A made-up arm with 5 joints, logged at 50 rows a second.
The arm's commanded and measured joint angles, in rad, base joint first. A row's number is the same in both.
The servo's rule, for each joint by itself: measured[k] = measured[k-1] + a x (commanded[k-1-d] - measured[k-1]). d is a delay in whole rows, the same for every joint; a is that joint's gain. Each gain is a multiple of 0.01, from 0.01 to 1. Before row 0 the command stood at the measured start. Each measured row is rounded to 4 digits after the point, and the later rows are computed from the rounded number. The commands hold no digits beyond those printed.
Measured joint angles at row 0:
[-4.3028, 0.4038, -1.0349, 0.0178, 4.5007]
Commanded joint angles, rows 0 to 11:
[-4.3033, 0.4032, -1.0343, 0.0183, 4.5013]
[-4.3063, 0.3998, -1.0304, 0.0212, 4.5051]
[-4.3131, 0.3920, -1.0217, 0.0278, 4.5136]
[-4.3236, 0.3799, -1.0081, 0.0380, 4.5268]
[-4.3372, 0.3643, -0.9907, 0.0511, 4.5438]
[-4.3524, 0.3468, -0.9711, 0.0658, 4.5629]
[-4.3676, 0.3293, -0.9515, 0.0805, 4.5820]
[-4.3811, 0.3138, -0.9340, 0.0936, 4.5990]
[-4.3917, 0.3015, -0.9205, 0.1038, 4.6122]
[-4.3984, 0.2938, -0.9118, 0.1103, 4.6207]
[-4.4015, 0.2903, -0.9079, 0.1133, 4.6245]
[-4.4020, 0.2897, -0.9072, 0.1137, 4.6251]
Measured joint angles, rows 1 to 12:
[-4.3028, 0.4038, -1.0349, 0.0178, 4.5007]
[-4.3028, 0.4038, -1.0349, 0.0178, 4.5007]
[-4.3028, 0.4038, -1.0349, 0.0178, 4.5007]
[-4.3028, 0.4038, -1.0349, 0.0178, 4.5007]
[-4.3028, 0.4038, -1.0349, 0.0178, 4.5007]
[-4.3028, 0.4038, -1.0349, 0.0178, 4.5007]
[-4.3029, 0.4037, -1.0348, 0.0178, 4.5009]
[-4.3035, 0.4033, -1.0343, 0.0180, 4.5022]
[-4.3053, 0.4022, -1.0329, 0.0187, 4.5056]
[-4.3088, 0.4000, -1.0302, 0.0201, 4.5120]
[-4.3142, 0.3964, -1.0259, 0.0223, 4.5215]
[-4.3215, 0.3914, -1.0199, 0.0253, 4.5339]
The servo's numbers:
d 6
a 0.19 0.10 0.11 0.07 0.30

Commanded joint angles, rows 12 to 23:
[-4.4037, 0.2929, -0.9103, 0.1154, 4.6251]
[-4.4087, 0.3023, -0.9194, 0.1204, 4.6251]
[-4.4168, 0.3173, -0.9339, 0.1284, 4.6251]
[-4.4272, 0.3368, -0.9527, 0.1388, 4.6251]
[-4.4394, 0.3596, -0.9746, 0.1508, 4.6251]
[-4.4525, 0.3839, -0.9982, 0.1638, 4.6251]
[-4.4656, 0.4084, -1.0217, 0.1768, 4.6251]
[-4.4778, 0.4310, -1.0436, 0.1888, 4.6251]
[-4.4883, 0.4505, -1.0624, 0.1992, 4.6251]
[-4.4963, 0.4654, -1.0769, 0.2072, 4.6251]
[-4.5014, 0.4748, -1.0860, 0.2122, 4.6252]
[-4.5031, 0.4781, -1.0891, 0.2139, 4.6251]
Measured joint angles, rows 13 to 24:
[-4.3303, 0.3852, -1.0124, 0.0292, 4.5483]
[-4.3400, 0.3781, -1.0038, 0.0337, 4.5635]
[-4.3498, 0.3704, -0.9946, 0.0386, 4.5781]
[-4.3590, 0.3627, -0.9855, 0.0436, 4.5909]
[-4.3671, 0.3555, -0.9770, 0.0485, 4.6010]
[-4.3737, 0.3489, -0.9693, 0.0531, 4.6082]
[-4.3794, 0.3433, -0.9628, 0.0575, 4.6133]
[-4.3850, 0.3392, -0.9580, 0.0619, 4.6168]
[-4.3910, 0.3370, -0.9553, 0.0666, 4.6193]
[-4.3979, 0.3370, -0.9550, 0.0717, 4.6210]
[-4.4058, 0.3393, -0.9572, 0.0772, 4.6222]
[-4.4147, 0.3438, -0.9617, 0.0833, 4.6231]

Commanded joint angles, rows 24 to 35:
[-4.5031, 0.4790, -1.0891, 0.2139, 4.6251]
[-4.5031, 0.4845, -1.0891, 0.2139, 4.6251]
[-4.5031, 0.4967, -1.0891, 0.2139, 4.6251]
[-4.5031, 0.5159, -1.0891, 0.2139, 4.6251]
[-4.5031, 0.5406, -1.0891, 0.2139, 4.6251]
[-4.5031, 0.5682, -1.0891, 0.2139, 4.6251]
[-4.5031, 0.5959, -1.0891, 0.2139, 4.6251]
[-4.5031, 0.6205, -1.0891, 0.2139, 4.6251]
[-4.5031, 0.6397, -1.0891, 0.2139, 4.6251]
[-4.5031, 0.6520, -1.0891, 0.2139, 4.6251]
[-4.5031, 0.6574, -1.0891, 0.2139, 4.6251]
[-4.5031, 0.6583, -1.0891, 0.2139, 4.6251]
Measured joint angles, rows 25 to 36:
[-4.4244, 0.3503, -0.9683, 0.0898, 4.6237]
[-4.4345, 0.3584, -0.9766, 0.0967, 4.6241]
[-4.4447, 0.3676, -0.9860, 0.1039, 4.6244]
[-4.4545, 0.3774, -0.9960, 0.1111, 4.6246]
[-4.4634, 0.3871, -1.0059, 0.1182, 4.6248]
[-4.4709, 0.3962, -1.0151, 0.1249, 4.6249]
[-4.4770, 0.4045, -1.0232, 0.1311, 4.6250]
[-4.4820, 0.4125, -1.0304, 0.1369, 4.6250]
[-4.4860, 0.4209, -1.0369, 0.1423, 4.6250]
[-4.4892, 0.4304, -1.0426, 0.1473, 4.6250]
[-4.4918, 0.4414, -1.0477, 0.1520, 4.6250]
[-4.4939, 0.4541, -1.0523, 0.1563, 4.6250]

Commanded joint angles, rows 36 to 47:
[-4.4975, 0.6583, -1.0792, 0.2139, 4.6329]
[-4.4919, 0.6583, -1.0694, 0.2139, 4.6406]
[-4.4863, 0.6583, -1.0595, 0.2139, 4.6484]
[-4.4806, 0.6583, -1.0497, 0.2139, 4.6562]
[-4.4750, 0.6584, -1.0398, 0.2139, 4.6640]
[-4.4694, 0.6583, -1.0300, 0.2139, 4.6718]
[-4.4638, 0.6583, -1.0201, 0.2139, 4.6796]
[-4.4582, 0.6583, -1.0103, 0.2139, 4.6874]
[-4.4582, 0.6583, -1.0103, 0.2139, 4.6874]
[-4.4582, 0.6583, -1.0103, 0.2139, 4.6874]
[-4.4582, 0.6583, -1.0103, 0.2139, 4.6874]
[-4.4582, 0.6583, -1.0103, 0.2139, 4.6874]
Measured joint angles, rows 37 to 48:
[-4.4956, 0.4683, -1.0563, 0.1603, 4.6250]
[-4.4970, 0.4835, -1.0599, 0.1641, 4.6250]
[-4.4982, 0.4991, -1.0631, 0.1676, 4.6250]
[-4.4991, 0.5144, -1.0660, 0.1708, 4.6250]
[-4.4999, 0.5287, -1.0685, 0.1738, 4.6250]
[-4.5005, 0.5417, -1.0708, 0.1766, 4.6250]
[-4.4999, 0.5534, -1.0717, 0.1792, 4.6274]
[-4.4984, 0.5639, -1.0714, 0.1816, 4.6314]
[-4.4961, 0.5733, -1.0701, 0.1839, 4.6365]
[-4.4932, 0.5818, -1.0679, 0.1860, 4.6424]
[-4.4897, 0.5895, -1.0648, 0.1880, 4.6489]
[-4.4858, 0.5964, -1.0610, 0.1898, 4.6558]

